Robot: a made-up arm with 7 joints.
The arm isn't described. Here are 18 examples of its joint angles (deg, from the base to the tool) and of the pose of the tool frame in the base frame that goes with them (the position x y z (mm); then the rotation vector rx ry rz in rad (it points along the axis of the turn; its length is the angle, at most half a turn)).
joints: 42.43 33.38 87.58 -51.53 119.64 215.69 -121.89
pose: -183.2 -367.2 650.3 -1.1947 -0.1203 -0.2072
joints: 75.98 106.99 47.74 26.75 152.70 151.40 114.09
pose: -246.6 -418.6 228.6 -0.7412 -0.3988 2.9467
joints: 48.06 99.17 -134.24 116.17 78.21 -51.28 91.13
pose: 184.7 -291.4 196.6 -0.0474 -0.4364 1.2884
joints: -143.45 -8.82 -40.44 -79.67 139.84 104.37 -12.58
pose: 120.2 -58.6 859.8 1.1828 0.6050 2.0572
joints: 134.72 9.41 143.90 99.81 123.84 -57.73 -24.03
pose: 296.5 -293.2 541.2 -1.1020 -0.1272 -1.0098
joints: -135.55 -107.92 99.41 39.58 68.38 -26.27 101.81
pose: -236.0 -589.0 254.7 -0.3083 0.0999 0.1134
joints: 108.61 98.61 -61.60 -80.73 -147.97 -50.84 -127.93
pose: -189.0 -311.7 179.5 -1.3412 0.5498 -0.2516
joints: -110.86 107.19 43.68 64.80 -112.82 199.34 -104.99
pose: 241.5 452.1 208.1 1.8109 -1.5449 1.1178
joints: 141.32 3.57 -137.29 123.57 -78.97 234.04 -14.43
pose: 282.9 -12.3 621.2 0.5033 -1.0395 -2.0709
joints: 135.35 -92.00 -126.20 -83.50 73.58 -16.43 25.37
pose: -472.1 189.4 45.2 -0.3497 2.3401 0.9834
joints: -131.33 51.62 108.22 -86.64 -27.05 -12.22 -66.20
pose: -184.8 378.2 671.5 0.3787 0.5925 1.3812
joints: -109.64 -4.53 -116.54 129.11 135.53 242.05 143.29
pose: -311.8 16.6 539.9 0.3347 1.2429 -0.3710
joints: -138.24 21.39 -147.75 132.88 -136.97 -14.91 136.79
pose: 22.1 449.0 377.5 -1.6101 -0.3967 -2.6146
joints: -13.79 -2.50 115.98 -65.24 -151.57 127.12 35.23
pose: -123.9 -265.8 786.2 -0.0248 -0.8437 2.5959
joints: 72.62 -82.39 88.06 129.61 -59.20 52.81 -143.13
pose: -246.1 304.6 396.6 2.2500 -0.5870 -0.6150
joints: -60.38 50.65 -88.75 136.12 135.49 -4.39 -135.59
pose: -247.2 -197.2 447.6 -0.1984 -0.4996 1.8671
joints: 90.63 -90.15 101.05 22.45 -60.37 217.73 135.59
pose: 22.0 537.6 265.2 0.8494 0.5478 0.8875
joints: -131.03 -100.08 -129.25 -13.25 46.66 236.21 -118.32
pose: -473.5 -333.5 239.3 -0.5119 1.0971 -0.0331
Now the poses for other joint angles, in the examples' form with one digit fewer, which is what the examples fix.
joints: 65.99 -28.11 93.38 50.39 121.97 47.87 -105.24
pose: -200 300 783 -0.026 -0.361 0.290
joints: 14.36 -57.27 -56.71 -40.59 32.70 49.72 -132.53
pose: 360 200 815 -0.237 1.269 0.591
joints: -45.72 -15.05 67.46 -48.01 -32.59 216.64 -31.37
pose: -54 -235 749 -2.369 -0.653 0.226
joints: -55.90 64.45 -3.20 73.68 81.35 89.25 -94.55
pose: -245 78 757 0.161 -0.112 1.912
